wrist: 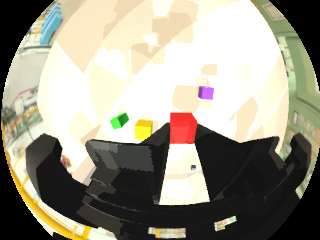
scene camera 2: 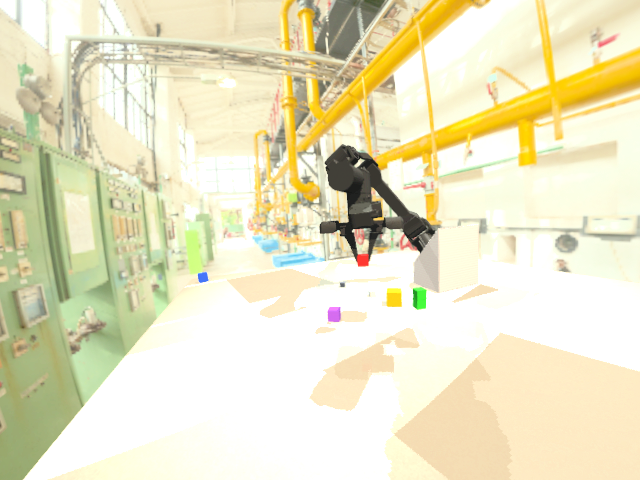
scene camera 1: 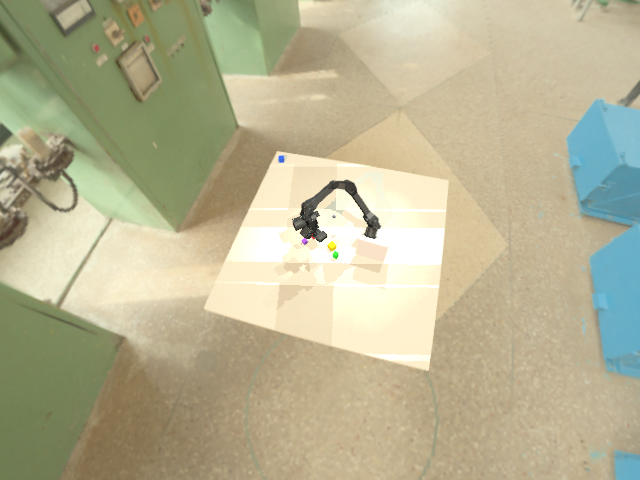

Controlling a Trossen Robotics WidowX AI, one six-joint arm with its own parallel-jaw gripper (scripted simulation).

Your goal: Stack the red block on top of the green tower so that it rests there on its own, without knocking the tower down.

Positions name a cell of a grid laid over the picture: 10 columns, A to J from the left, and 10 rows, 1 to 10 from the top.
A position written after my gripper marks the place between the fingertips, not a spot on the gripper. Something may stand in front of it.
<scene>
My gripper (scene camera 2: F6) carries a red block (wrist: F6).
My gripper also shows in the wrist view (wrist: F6).
</scene>
